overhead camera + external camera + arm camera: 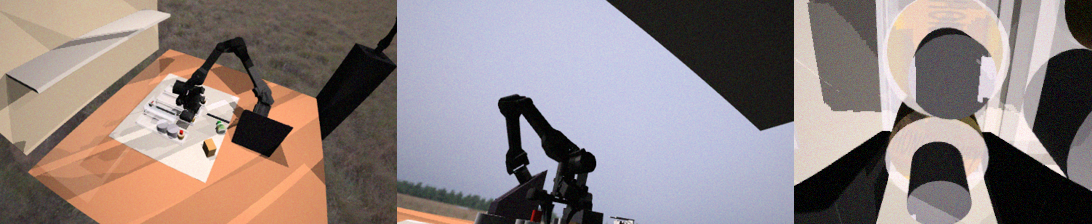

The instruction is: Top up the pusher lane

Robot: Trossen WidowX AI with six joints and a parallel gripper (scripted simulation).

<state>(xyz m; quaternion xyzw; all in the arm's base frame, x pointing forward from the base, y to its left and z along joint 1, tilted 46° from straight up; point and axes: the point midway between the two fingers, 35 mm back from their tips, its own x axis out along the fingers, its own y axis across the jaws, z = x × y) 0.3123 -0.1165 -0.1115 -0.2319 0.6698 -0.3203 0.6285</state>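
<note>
The white lane rack lies 15 cm ahead of my gripper tip, 1 cm to the left of it and 1 cm below it. From my gripper tip the other things lie so: brown box (15 cm to the left, 15 cm behind); then long pale shelf (50 cm ahead, 34 cm above, 7 cm to the right); then black rod (14 cm behind, 8 cm to the right, 3 cm below).
</note>
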